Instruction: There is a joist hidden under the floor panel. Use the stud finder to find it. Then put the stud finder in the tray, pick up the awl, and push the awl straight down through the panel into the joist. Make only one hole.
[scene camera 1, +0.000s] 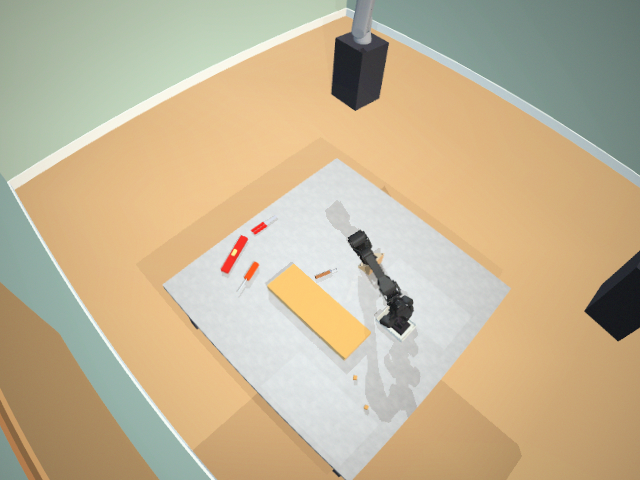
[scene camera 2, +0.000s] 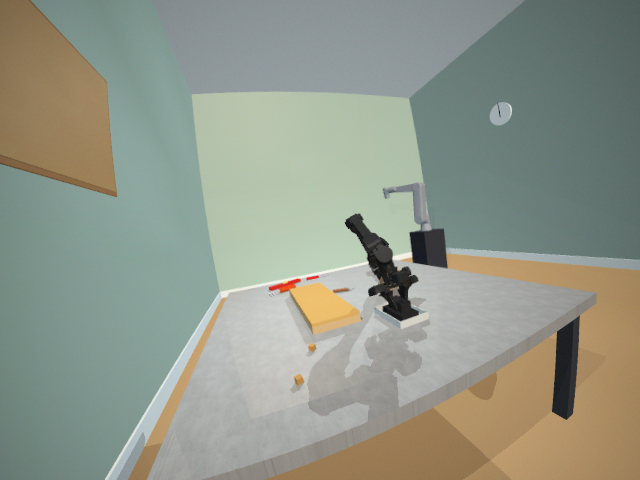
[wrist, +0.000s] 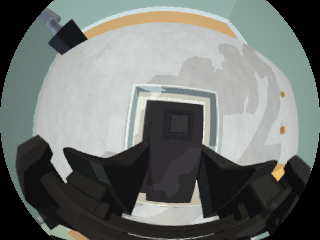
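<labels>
My gripper (wrist: 173, 142) is 0.10 m from the lens, while a black stud finder (wrist: 176, 129) is at 0.07 m from the lens.
</labels>
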